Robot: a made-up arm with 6 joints. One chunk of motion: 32 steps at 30 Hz.
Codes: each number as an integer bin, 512 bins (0 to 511) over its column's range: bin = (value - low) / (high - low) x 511, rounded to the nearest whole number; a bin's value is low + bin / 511 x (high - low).
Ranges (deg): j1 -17..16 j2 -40..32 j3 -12..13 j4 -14..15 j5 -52..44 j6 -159..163
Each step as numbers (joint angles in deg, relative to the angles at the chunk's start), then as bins.
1 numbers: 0.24 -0.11 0.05 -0.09 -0.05 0.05
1 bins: 267 283 246 245 277 252
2 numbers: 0.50 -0.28 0.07 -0.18 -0.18 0.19
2 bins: 271 282 247 244 276 253
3 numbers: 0.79 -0.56 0.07 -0.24 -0.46 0.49
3 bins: 275 280 247 242 274 253
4 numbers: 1.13 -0.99 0.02 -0.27 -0.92 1.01
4 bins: 281 277 246 242 272 254
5 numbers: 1.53 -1.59 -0.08 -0.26 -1.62 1.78
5 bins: 287 273 244 242 268 255
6 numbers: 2.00 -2.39 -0.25 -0.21 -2.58 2.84
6 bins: 294 267 240 243 263 257
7 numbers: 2.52 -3.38 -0.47 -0.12 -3.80 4.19
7 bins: 302 260 236 245 257 259
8 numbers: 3.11 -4.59 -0.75 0.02 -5.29 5.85
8 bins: 311 251 230 247 249 262
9 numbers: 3.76 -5.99 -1.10 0.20 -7.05 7.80
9 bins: 321 241 223 250 239 265
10 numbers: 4.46 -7.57 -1.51 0.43 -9.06 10.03
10 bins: 332 230 214 254 229 268
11 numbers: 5.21 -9.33 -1.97 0.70 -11.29 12.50
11 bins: 344 218 205 259 217 272
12 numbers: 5.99 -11.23 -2.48 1.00 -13.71 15.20
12 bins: 356 204 195 264 204 276
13 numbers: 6.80 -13.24 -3.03 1.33 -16.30 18.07
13 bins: 369 190 183 270 190 281
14 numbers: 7.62 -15.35 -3.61 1.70 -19.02 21.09
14 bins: 381 175 171 277 176 286
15 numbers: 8.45 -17.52 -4.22 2.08 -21.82 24.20
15 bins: 394 160 159 283 161 291
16 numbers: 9.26 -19.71 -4.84 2.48 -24.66 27.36
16 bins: 407 144 146 290 146 296
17 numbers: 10.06 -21.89 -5.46 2.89 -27.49 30.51
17 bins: 419 129 134 298 130 301
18 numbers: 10.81 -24.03 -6.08 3.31 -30.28 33.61
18 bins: 431 113 121 305 116 306
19 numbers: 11.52 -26.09 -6.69 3.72 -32.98 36.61
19 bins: 442 99 109 312 101 310
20 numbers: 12.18 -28.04 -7.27 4.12 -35.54 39.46
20 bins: 452 85 97 319 88 315
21 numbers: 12.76 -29.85 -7.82 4.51 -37.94 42.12
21 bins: 461 72 85 326 75 319
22 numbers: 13.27 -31.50 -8.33 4.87 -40.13 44.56
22 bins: 469 60 75 333 63 323
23 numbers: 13.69 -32.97 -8.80 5.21 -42.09 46.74
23 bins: 475 50 65 338 53 327
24 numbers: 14.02 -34.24 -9.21 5.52 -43.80 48.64
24 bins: 480 41 57 344 44 330
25 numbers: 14.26 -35.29 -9.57 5.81 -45.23 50.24
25 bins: 484 33 50 349 36 332
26 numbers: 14.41 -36.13 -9.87 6.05 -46.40 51.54
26 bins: 486 27 44 353 30 334
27 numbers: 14.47 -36.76 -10.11 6.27 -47.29 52.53
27 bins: 487 23 39 357 25 336
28 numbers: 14.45 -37.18 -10.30 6.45 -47.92 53.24
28 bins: 487 20 35 360 22 337
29 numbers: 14.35 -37.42 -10.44 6.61 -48.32 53.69
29 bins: 485 18 32 363 20 338
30 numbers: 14.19 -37.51 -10.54 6.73 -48.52 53.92
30 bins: 483 18 30 365 19 338
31 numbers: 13.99 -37.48 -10.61 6.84 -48.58 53.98
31 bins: 480 18 28 367 18 338
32 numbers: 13.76 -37.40 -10.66 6.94 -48.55 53.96
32 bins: 476 18 27 369 18 338
